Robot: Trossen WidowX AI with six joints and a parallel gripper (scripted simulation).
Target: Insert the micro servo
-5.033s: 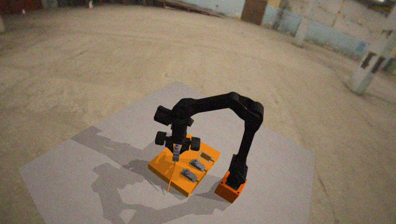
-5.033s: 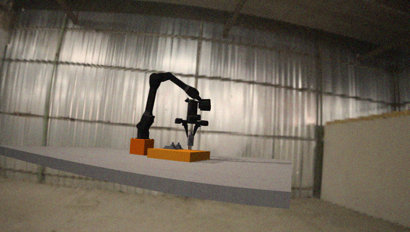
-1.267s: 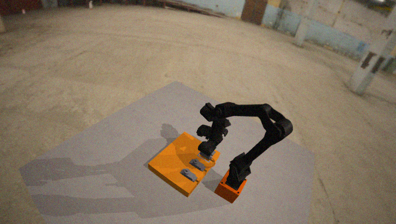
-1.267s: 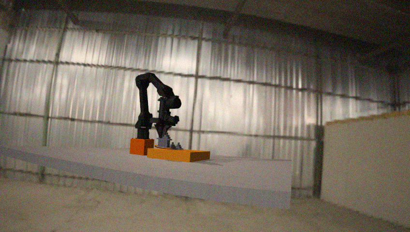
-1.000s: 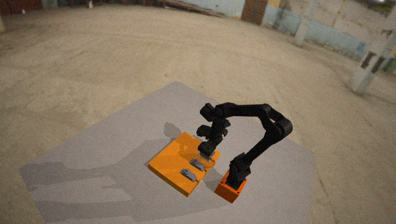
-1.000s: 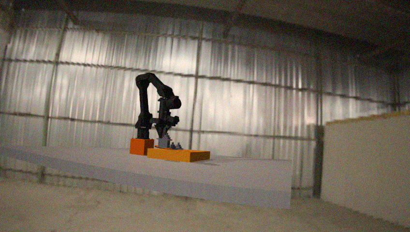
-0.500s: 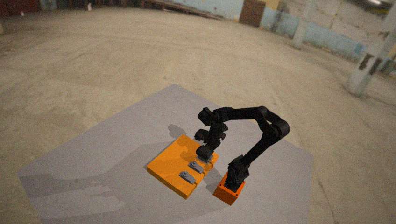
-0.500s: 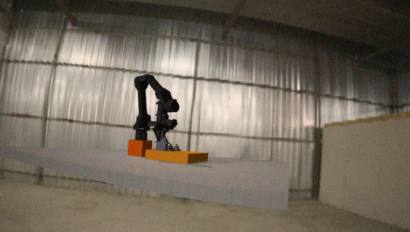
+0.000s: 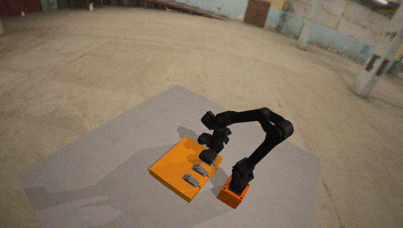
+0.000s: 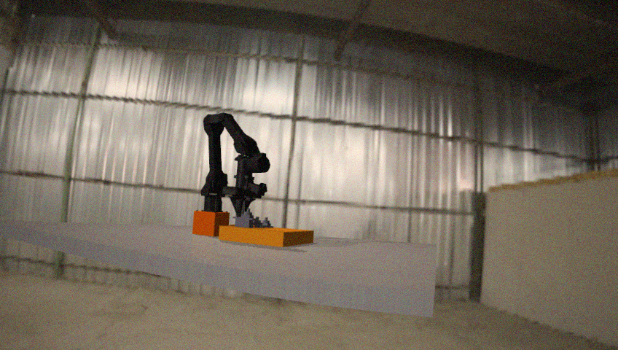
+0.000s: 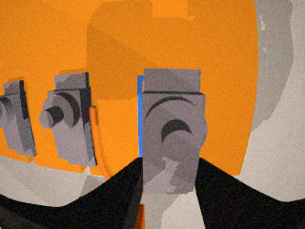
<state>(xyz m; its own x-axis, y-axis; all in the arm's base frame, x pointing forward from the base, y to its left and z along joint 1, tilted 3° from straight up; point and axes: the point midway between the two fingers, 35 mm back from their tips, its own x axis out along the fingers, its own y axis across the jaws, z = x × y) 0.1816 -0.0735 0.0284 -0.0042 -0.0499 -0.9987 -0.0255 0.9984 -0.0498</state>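
My gripper tip is now 12 cm short of the orange deck, 8 cm to the right of it and 6 cm above it.
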